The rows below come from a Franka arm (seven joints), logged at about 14 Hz.
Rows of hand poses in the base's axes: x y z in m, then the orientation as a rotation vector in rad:
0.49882 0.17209 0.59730 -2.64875 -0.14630 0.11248
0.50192 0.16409 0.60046 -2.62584 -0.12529 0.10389
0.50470 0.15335 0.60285 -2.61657 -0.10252 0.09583
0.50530 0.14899 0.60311 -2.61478 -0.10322 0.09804
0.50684 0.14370 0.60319 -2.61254 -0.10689 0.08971
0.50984 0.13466 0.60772 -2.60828 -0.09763 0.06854
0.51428 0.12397 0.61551 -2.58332 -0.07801 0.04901
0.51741 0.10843 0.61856 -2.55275 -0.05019 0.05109
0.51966 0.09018 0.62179 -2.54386 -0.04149 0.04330
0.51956 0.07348 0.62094 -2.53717 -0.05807 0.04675
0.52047 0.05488 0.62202 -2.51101 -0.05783 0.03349
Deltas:
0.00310 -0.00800 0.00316 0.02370 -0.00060 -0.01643
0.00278 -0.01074 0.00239 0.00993 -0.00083 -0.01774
0.00060 -0.00436 0.00026 0.00165 0.00154 0.00092
0.00154 -0.00529 0.00008 0.00269 -0.00650 0.00101
0.00300 -0.00904 0.00453 0.00545 -0.01304 -0.01069
0.00444 -0.01069 0.00779 0.02597 -0.00893 -0.01776
0.00313 -0.01554 0.00305 0.03064 0.00839 -0.01942
0.00225 -0.01825 0.00323 0.00911 -0.00344 -0.00797
-0.00010 -0.01670 -0.00085 0.00655 -0.00103 0.01268
0.00091 -0.01860 0.00108 0.02653 -0.00871 -0.00310

